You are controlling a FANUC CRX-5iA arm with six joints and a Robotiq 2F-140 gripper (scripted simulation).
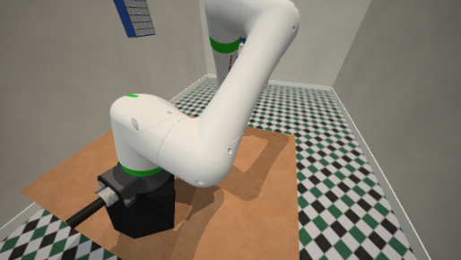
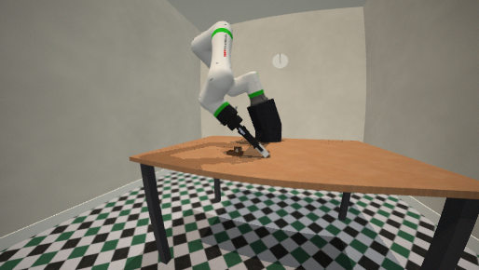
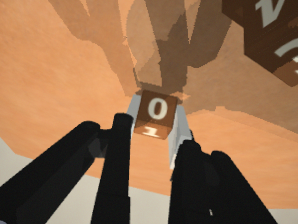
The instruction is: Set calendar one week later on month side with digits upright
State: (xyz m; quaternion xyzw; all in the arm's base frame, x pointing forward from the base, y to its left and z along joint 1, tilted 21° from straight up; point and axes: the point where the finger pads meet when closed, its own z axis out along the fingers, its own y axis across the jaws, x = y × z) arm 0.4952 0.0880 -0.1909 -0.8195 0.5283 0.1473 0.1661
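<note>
Right now the brown cube is 1 cm behind my hand, 2 cm to the left of it and 2 cm below it. Also, from my hand: brown calendar tray (14 cm to the right, 3 cm below).
</note>
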